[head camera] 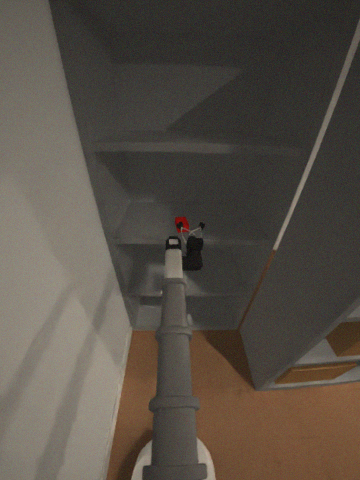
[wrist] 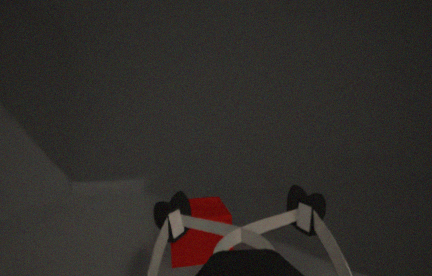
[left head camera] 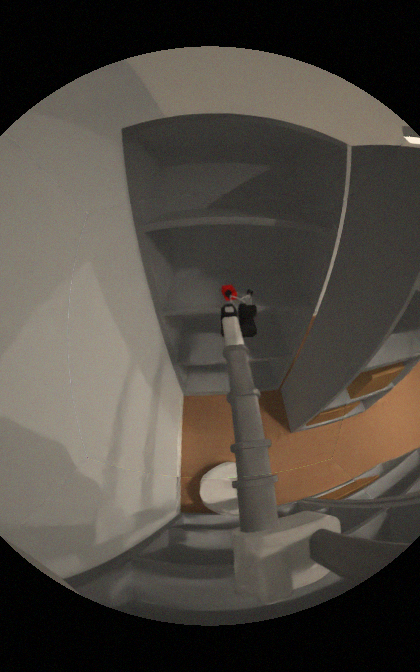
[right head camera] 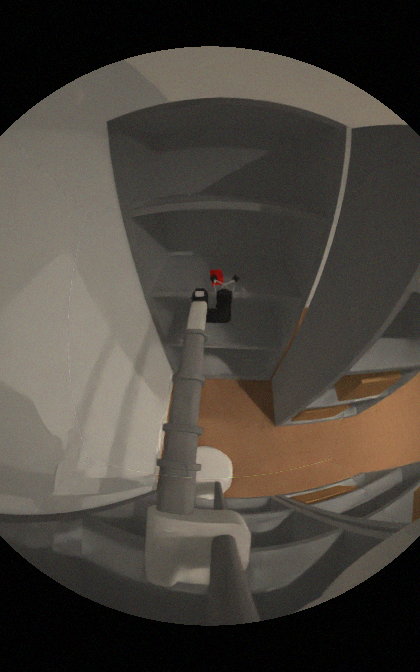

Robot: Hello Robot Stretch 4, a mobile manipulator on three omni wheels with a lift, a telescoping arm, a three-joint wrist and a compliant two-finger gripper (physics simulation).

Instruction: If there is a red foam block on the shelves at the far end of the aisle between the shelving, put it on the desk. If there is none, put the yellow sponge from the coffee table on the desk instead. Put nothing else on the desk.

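Places are measured from the robot's base along level axes (x down, y left, z ahead), in millimetres.
Pixels of known places: gripper, fingertip midpoint: (head camera: 190, 223) (wrist: 237, 204).
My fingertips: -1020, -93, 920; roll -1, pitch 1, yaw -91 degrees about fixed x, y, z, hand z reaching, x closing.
Behind a point stands the place of what it marks, as x, y, z.
A red foam block (head camera: 180, 219) @(-1009, -41, 981) (left head camera: 228, 288) (right head camera: 218, 276) (wrist: 197, 245) @(-983, -52, 920) sits on a middle board of the grey end shelves (head camera: 140, 242) @(-941, 174, 856) (left head camera: 190, 314) (right head camera: 172, 295). My gripper (head camera: 191, 226) @(-1020, -93, 920) (left head camera: 239, 293) (right head camera: 225, 278) (wrist: 237, 204) @(-1020, -93, 920) is open, its fingertips apart, reaching in over that board. The block is off to the left of the gripper's middle. The left fingertip overlaps the block's left side in the wrist view, and I cannot tell whether they touch. The crossed finger strips and the gripper body hide part of the block. The desk, coffee table and sponge do not show.
A higher shelf board (head camera: 165, 147) @(-1403, 30, 854) (left head camera: 225, 220) (right head camera: 215, 205) runs above the gripper. A pale wall (head camera: 45, 225) @(-1251, 373, 536) (left head camera: 110, 310) stands close on the left. A tall grey panel (head camera: 305, 260) @(-1009, -581, 636) (right head camera: 340, 300) stands on the right, with brown boxes (head camera: 315, 372) @(-258, -888, 402) (left head camera: 377, 381) low beyond it.
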